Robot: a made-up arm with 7 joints. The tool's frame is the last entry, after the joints.
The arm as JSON. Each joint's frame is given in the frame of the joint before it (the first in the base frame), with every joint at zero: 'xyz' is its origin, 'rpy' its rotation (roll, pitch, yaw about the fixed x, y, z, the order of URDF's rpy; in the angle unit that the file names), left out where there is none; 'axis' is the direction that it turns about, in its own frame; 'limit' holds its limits. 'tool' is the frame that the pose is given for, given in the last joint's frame.
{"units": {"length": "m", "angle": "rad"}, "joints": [
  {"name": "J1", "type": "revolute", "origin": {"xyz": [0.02, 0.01, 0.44], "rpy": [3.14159, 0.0, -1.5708]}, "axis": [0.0, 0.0, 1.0], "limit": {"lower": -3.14, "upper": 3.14}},
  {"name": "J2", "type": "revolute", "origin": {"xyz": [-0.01, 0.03, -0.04], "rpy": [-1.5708, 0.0, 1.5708]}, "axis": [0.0, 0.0, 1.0], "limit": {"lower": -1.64, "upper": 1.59}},
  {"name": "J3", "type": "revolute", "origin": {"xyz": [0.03, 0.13, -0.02], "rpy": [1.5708, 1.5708, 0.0]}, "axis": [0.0, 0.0, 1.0], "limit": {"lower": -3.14, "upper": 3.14}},
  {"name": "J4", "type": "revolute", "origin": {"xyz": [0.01, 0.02, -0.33], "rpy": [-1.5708, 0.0, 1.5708]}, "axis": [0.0, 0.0, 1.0], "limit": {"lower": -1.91, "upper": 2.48}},
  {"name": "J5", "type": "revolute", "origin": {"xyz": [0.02, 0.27, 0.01], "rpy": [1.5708, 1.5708, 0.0]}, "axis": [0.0, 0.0, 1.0], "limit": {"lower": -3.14, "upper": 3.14}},
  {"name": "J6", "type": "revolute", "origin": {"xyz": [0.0, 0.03, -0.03], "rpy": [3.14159, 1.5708, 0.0]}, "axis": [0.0, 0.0, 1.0], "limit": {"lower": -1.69, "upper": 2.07}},
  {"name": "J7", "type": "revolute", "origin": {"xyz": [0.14, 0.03, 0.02], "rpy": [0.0, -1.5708, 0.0]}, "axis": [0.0, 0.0, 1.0], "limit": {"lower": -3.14, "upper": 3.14}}
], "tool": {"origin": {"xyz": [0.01, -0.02, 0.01], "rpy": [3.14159, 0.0, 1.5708]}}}
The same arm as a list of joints. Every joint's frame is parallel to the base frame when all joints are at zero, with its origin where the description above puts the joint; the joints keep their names.
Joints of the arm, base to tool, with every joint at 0 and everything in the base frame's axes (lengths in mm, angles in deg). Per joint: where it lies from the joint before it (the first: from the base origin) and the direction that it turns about. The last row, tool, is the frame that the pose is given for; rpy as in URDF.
J1: axis 0 0 -1 xyz 20 10 440
J2: axis 0 1 0 xyz -30 10 40
J3: axis 0 0 -1 xyz -30 -20 130
J4: axis 0 1 0 xyz -20 -10 330
J5: axis 0 0 -1 xyz -20 10 270
J6: axis 0 1 0 xyz -30 0 30
J7: axis 0 0 -1 xyz 30 20 140
tool: xyz -20 10 -10 rpy 0 0 0
Joint limits (deg, base to tool): -179.91..179.91 -93.97..91.1 -179.91..179.91 -109.43..142.09 -179.91..179.91 -96.83..118.6 -179.91..179.91

